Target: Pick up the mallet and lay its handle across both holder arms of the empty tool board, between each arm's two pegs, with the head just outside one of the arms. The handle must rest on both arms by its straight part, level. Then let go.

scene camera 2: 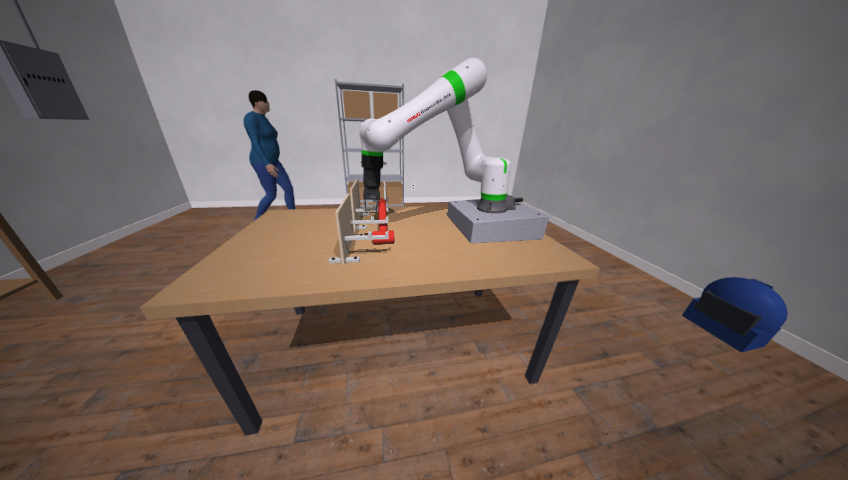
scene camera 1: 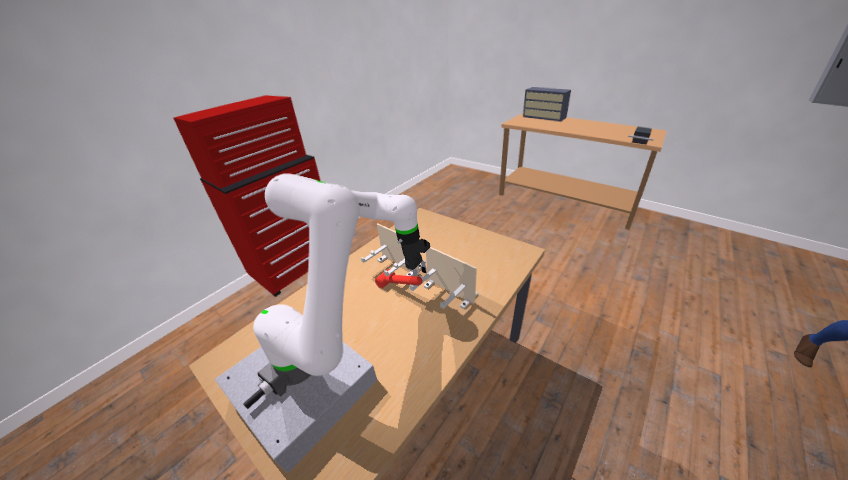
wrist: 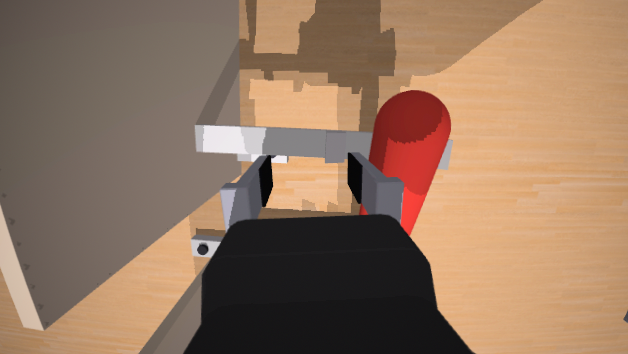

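Seen in the pictures: gripper, fingertip midpoint: [scene camera 2: 371, 209] [scene camera 1: 420, 276] [wrist: 309, 169]; arm's base, link origin: [scene camera 2: 491, 209].
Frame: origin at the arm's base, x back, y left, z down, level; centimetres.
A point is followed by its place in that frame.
The red mallet [scene camera 1: 399, 278] @(z 1.0, x -54.3, y -4.1 cm) [scene camera 2: 382, 215] @(z 1.2, x -55.6, y -2.9 cm) [wrist: 406, 162] @(z -3.3, x -55.1, y -12.7 cm) lies skewed in front of two upright tool boards [scene camera 1: 455, 270] @(z -3.8, x -66.2, y -25.9 cm) [scene camera 2: 343, 231] @(z -0.7, x -71.9, y 17.8 cm) [wrist: 120, 115] @(z -5.1, x -67.5, y -16.0 cm). Its head [scene camera 1: 382, 280] @(z 5.6, x -53.0, y 5.6 cm) [scene camera 2: 382, 238] is by the arms of the left board in scene camera 1. Its handle end [wrist: 412, 117] @(z -3.7, x -55.0, y -14.8 cm) crosses over a holder arm [wrist: 295, 142] @(z 1.2, x -60.9, y -13.5 cm) of the other board, near the arm's tip, outside the inner peg [wrist: 335, 146] @(z -0.4, x -58.3, y -13.3 cm). I cannot tell whether the handle is level. My gripper [wrist: 309, 169] @(z 0.9, x -60.1, y -11.7 cm) is open and empty, pointing down on the board side of the handle; one finger overlaps the handle in the wrist view. The head is hidden there.
The left board [scene camera 1: 388, 239] @(z -3.1, x -71.6, y 15.3 cm) stands beside the other on the wooden table [scene camera 1: 499, 243] @(z 10.5, x -112.4, y -28.5 cm) [scene camera 2: 285, 285] @(z 10.5, x -90.1, y 31.3 cm); more holder arms [scene camera 1: 455, 295] @(z 1.4, x -57.6, y -30.5 cm) project nearby. The grey robot base [scene camera 1: 333, 410] @(z 3.6, x 2.8, y -20.6 cm) [scene camera 2: 505, 228] @(z 3.8, x -2.4, y 16.8 cm) is at the table's other end. A red tool cabinet [scene camera 1: 243, 136] stands beyond the table.
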